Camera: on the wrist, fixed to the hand. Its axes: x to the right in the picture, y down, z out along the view.
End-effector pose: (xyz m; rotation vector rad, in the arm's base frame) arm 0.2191 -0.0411 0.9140 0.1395 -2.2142 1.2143
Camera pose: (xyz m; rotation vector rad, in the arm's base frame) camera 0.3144 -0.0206 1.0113 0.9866 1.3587 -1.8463
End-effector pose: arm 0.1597 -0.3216 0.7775 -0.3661 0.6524 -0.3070
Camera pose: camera 0.0668 -0.4208 0.7554 0.6616 0.2004 1.0784
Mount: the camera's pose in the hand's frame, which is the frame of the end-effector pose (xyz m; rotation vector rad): -0.0199 -0.0942 -0.0985 0.5777 -0.4843 1.5916
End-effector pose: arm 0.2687 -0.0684 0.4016 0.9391 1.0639 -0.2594
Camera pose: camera 0.1406 -0.0549 0.3529 1.8370 -0.4221 0.5511
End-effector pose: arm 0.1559 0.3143 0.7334 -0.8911 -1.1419 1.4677
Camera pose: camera 0.2784 0.3163 0.7963 0.9066 -0.0039 -2.7870
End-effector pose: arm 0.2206 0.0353 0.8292 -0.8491 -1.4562 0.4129
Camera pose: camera 0.2903 -0.0653 0.8924 -1.3157 -0.6519 2.2047
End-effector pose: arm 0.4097 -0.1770 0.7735 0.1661 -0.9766 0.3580
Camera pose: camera 0.5111 -0.2397 0.7045 -0.0512 -1.2981 2.1429
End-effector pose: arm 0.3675 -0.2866 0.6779 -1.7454 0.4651 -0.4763
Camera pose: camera 0.3024 -0.3356 0.7890 -0.5060 1.0322 0.8565
